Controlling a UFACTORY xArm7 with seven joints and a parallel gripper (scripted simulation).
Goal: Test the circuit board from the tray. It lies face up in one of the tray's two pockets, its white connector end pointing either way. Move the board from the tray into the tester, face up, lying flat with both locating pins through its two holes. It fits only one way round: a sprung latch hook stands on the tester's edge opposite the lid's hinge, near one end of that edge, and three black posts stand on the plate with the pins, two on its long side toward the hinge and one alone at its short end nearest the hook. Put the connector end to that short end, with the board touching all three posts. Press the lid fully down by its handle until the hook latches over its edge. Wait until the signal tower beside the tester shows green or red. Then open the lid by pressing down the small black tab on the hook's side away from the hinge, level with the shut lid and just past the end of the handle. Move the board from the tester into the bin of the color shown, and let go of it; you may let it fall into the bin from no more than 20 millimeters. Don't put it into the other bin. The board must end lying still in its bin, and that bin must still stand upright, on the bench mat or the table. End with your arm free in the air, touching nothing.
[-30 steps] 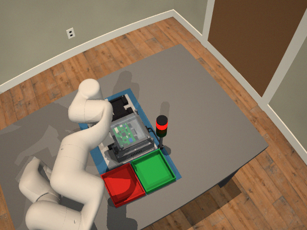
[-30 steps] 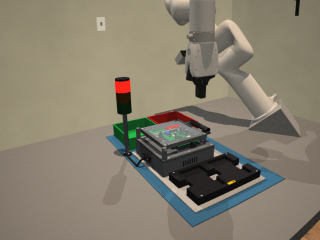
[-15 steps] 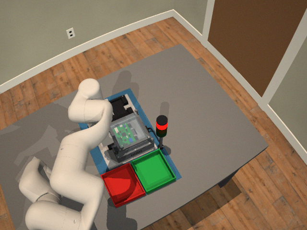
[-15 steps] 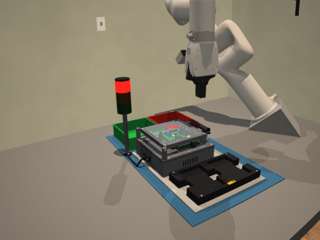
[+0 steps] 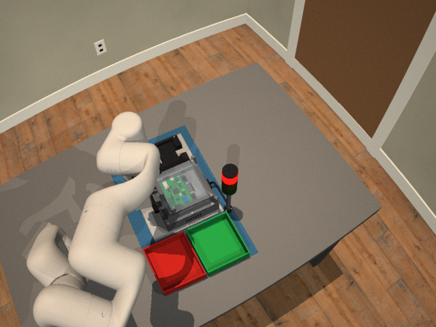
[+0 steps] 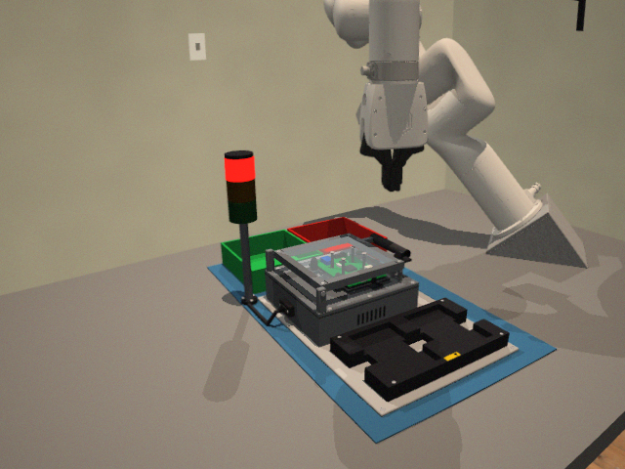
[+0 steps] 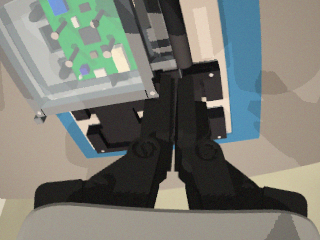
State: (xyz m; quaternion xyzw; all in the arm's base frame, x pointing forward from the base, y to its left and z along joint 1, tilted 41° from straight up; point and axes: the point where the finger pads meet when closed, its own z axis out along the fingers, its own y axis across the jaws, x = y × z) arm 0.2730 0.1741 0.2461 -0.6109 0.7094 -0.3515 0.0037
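The latch hook is 12 cm below my hand, 6 cm to the left of it and 2 cm ahead of it. Round my hand: tester plate 14 cm below, 9 cm ahead; clear lid 12 cm below, 9 cm ahead; red bin 20 cm to the right, 19 cm below, 3 cm behind.
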